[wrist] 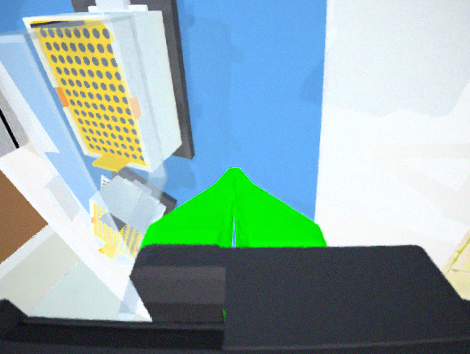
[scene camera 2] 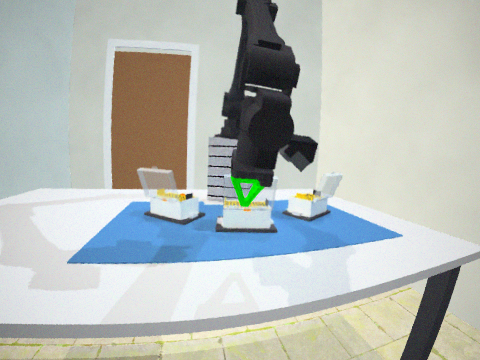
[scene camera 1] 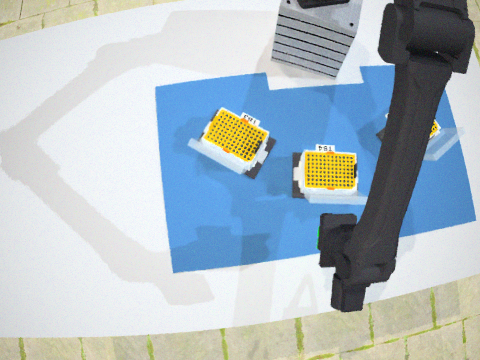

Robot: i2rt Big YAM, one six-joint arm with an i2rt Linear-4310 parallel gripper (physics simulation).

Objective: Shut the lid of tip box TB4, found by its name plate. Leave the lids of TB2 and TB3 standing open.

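Frame: origin at the arm's base, x right, y ahead, z up, level; centimetres.
Seen in the pictures: gripper, fingertip midpoint: (wrist: 234,177) (scene camera 2: 244,205) (scene camera 1: 325,229); arm's base, link origin: (scene camera 2: 230,139).
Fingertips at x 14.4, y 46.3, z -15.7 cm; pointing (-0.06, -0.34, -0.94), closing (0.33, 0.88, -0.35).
Offsets run from my fingertips to a thing's top centre. "spot": to the spot under its first point. Level surfaces: height alone.
Tip box TB4 (scene camera 1: 330,170) (scene camera 2: 247,219) (wrist: 90,90) is in the middle, its name plate @(spot: dz -8.8, dx -8.6, dy -18.1 cm) (scene camera 1: 325,148) readable upside down. Its clear lid @(dz +6.3, dx -3.9, dy -5.6 cm) (scene camera 1: 337,198) (scene camera 2: 273,189) stands open. My gripper (scene camera 2: 245,204) (wrist: 234,177) is shut and empty. Its green tips overlap the lid and upper front of TB4 in scene camera 2; in the wrist view they are beside the box, over the mat. I see no clear contact. The arm hides the tips in scene camera 1. TB3 (scene camera 1: 235,135) (scene camera 2: 174,207) and TB2 (scene camera 1: 434,127) (scene camera 2: 306,206) have open lids. The arm covers much of TB2 in scene camera 1.
The boxes stand on a blue mat @(dz -9.1 cm) (scene camera 1: 200,215) (scene camera 2: 125,250) on a white table @(dz -9.4 cm) (scene camera 1: 100,280) (scene camera 2: 200,300). A grey ribbed block (scene camera 1: 315,45) (scene camera 2: 220,170) stands behind TB4. TB3 @(spot: dz +5.3, dx -1.1, dy -5.0 cm) (wrist: 102,227) is past the near end of TB4 in the wrist view.
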